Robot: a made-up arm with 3 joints.
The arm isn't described. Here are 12 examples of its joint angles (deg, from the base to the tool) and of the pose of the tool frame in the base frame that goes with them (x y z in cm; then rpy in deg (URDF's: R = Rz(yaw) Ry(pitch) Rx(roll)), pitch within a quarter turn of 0, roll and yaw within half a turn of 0).
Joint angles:
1: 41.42 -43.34 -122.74
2: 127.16 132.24 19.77
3: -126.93 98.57 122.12
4: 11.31 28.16 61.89
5: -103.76 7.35 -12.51
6: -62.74 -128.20 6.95
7: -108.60 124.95 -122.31
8: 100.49 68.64 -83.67
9: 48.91 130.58 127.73
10: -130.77 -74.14 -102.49
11: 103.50 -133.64 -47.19
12: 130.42 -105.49 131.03
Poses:
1: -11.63 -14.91 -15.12 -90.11 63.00 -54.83
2: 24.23 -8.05 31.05 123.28 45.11 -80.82
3: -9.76 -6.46 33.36 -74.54 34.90 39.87
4: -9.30 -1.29 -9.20 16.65 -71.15 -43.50
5: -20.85 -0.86 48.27 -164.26 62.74 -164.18
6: -31.04 -20.82 17.08 60.94 -36.95 102.55
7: -16.06 -0.32 22.46 -50.99 1.18 154.01
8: 23.45 9.04 7.68 69.86 -12.73 -6.04
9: 8.53 -10.51 1.79 91.44 -55.07 125.74
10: 2.20 -23.35 49.13 94.77 -43.03 -163.47
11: 26.66 -24.99 14.98 -132.77 16.55 30.87
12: 25.26 -15.30 13.18 -51.72 20.83 -137.40
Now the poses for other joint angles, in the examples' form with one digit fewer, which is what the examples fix.
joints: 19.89 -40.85 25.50
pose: -13.4 -8.7 -16.3 -16.8 -39.6 50.0
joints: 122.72 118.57 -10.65
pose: 24.7 -2.4 30.2 129.3 17.2 -64.6
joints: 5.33 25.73 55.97
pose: -12.7 -1.1 -8.8 4.7 -60.7 -29.8
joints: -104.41 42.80 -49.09
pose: -19.2 6.3 43.9 -136.8 16.1 -152.4
